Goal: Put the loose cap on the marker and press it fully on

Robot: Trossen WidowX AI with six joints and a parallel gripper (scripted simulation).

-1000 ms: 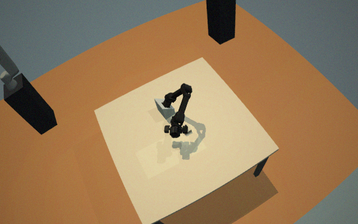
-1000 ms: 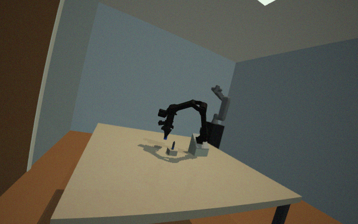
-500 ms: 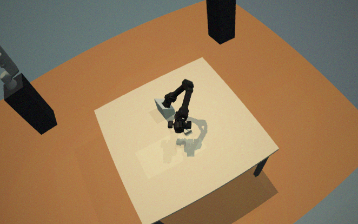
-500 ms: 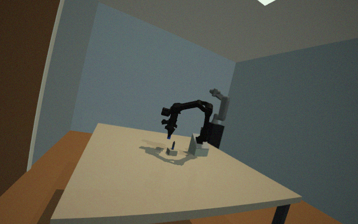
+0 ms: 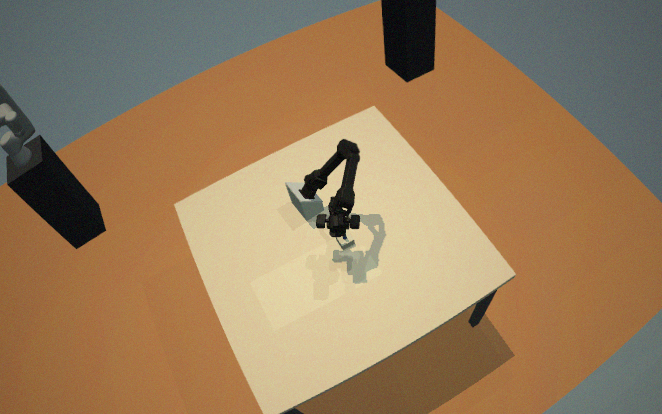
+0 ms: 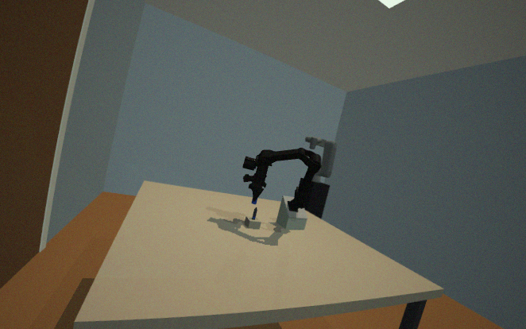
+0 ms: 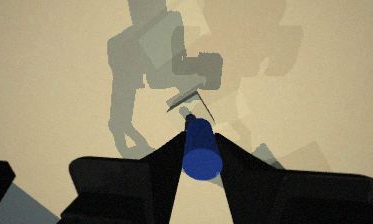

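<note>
Now: the grey holder block 110 mm below my gripper tip, 20 mm to the left of it and 10 mm behind it. From my gripper tip the other things lie so: blue cap 10 mm above.
</note>
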